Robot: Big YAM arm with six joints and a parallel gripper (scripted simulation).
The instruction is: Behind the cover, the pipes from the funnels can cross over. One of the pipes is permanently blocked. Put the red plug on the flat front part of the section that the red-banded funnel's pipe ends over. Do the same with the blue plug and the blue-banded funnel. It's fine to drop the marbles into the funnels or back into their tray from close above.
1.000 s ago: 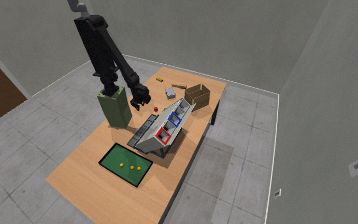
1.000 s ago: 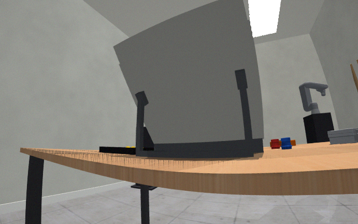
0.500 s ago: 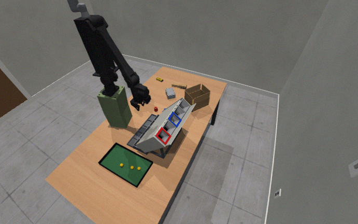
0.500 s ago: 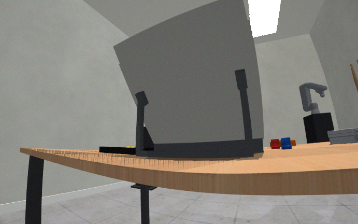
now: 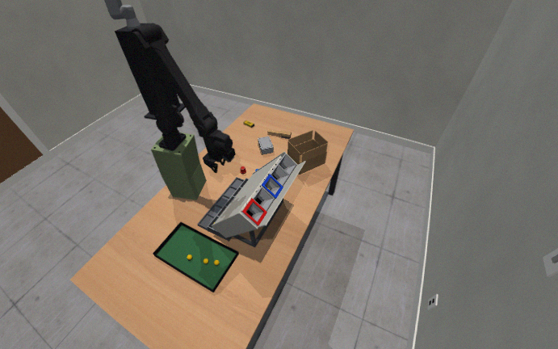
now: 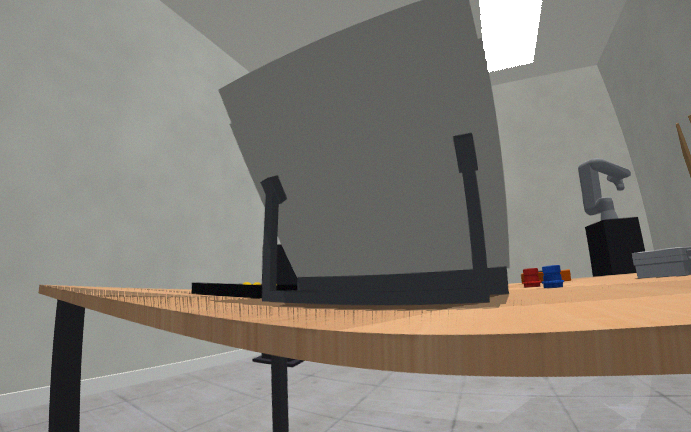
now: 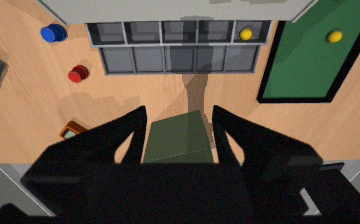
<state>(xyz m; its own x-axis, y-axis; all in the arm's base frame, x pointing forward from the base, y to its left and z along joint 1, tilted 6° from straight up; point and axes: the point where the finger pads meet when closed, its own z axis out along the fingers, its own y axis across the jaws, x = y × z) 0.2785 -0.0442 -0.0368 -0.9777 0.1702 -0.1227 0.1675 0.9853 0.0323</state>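
The green marble tray is 330 mm to the right of my hand, 300 mm below it and 30 mm behind it. Round my hand: grey cover 140 mm ahead, 100 mm below, 20 mm to the right; cardboard box 480 mm to the left, 340 mm ahead, 240 mm below; grey case 530 mm to the left, 280 mm below, 30 mm ahead.
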